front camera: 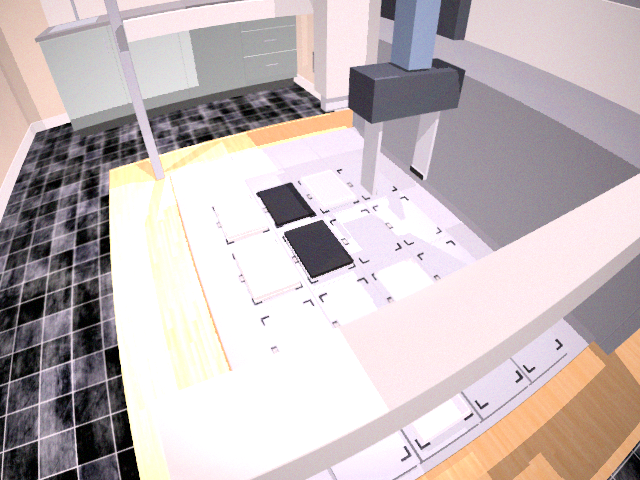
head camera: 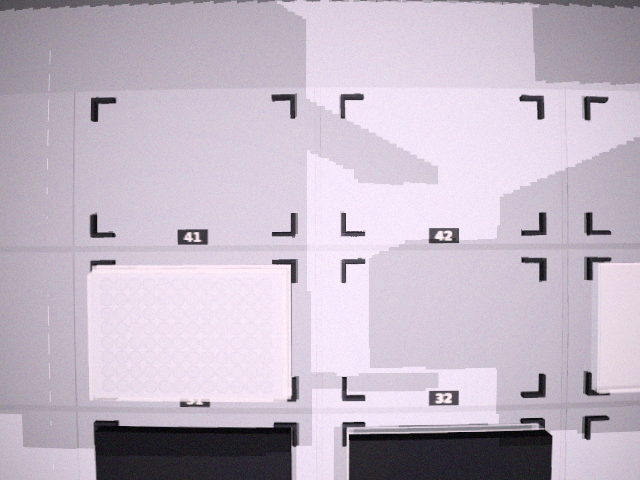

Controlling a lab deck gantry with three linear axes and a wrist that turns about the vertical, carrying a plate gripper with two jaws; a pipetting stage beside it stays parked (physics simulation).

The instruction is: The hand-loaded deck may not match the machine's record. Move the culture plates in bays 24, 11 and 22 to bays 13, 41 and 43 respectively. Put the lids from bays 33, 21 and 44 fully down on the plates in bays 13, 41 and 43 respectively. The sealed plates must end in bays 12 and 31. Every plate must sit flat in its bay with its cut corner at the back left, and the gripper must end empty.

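Places are measured from the robot's base along level axes (x left, y back, z up), in centimetres.
Pixels of known places: gripper, fingertip midpoint: (front camera: 394, 181); robot's base at its link origin: (front camera: 213, 207).
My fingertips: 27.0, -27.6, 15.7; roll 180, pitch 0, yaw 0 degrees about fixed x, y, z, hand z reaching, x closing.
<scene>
Ahead of a thing's pixels: the offset from my fingertips to its top centre, as dx, dy, dz. "spot": to the spot under its first point.
My gripper (front camera: 397, 183) is open and empty above the far right of the deck. It does not show in the head view. Bays 41 @(spot: +4.8, +21.2, -15.7) (head camera: 192, 236) and 42 @(spot: +4.8, +4.9, -15.7) (head camera: 443, 235) are bare. A pale plate @(-1.3, +21.2, -14.2) (front camera: 328, 189) (head camera: 188, 333) with a well pattern sits in bay 31. A black piece @(-12.0, +21.2, -14.9) (front camera: 285, 203) (head camera: 193, 454) covers bay 21. Another black piece @(-12.0, +4.8, -14.0) (front camera: 317, 248) (head camera: 449, 457) covers bay 22, with a pale rim under it. A white piece @(-1.3, -11.6, -14.9) (front camera: 403, 279) (head camera: 620, 328) sits in bay 33. Two white plates @(-22.7, +21.2, -14.2) (front camera: 242, 217) @(-22.7, +4.8, -14.2) (front camera: 266, 268) sit in the left row. Cut corners are unclear.
A wide pale beam (front camera: 465, 330) crosses the front view and hides part of the deck. Another white piece @(-12.0, -28.0, -12.8) (front camera: 442, 417) shows below it near the deck edge. A thin upright post (front camera: 136, 103) stands at the far left. Bay 32 @(spot: -5.9, +4.8, -15.7) (head camera: 443, 397) shows bare.
</scene>
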